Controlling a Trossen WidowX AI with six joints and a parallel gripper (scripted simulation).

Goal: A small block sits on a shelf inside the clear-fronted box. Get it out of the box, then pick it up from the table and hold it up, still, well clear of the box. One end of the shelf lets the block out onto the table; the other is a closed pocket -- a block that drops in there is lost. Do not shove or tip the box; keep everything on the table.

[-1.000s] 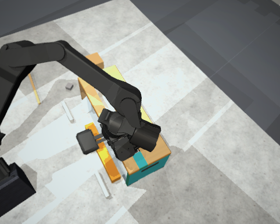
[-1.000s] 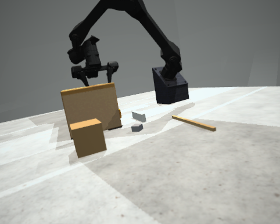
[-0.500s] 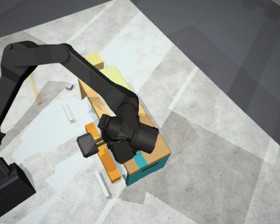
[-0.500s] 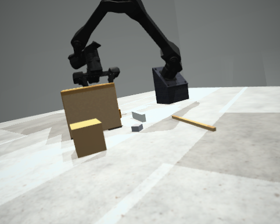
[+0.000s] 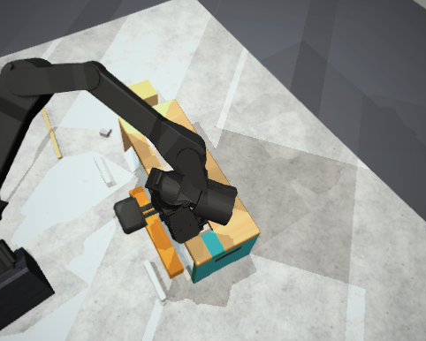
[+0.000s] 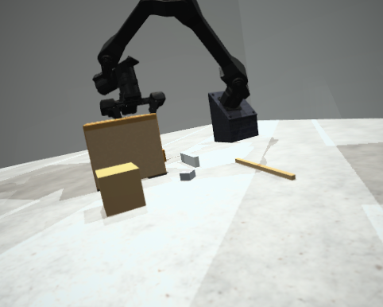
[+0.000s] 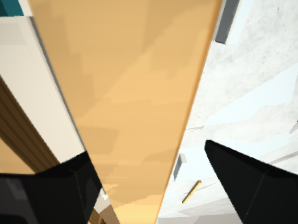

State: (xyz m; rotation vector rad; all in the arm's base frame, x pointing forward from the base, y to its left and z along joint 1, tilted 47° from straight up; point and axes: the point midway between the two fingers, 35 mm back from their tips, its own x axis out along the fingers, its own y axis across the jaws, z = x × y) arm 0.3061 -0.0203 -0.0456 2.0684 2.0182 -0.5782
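Now: the orange block 5 cm ahead of my gripper tip and 2 cm to the left of it. Round my gripper tip: thin yellow stick: 37 cm to the left, 9 cm behind, 8 cm below; grey block: 29 cm to the left, 8 cm below, 2 cm ahead.
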